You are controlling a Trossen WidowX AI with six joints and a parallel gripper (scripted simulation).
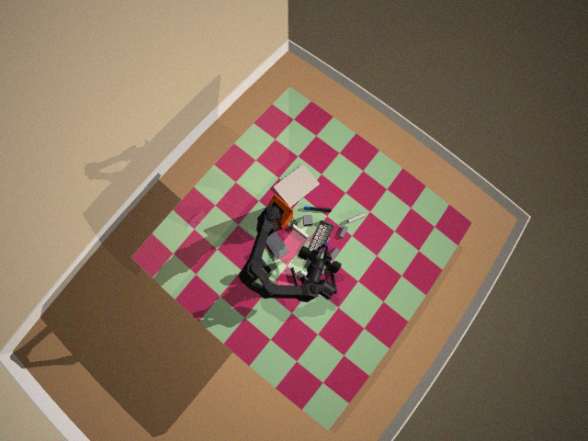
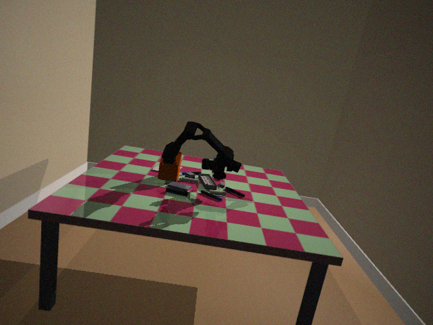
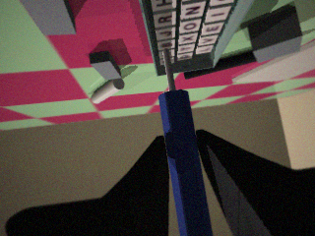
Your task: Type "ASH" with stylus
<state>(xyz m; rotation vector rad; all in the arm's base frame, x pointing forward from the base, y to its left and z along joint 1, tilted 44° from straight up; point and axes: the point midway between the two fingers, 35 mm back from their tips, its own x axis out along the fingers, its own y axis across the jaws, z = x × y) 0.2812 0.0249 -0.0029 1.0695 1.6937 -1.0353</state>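
The H key lies 9 cm below my gripper tip. The rest, counted from my gripper tip: thin grey tip: 5 cm below; blue stylus: 1 cm below; A key: 1 cm behind, 5 cm to the right, 9 cm below.
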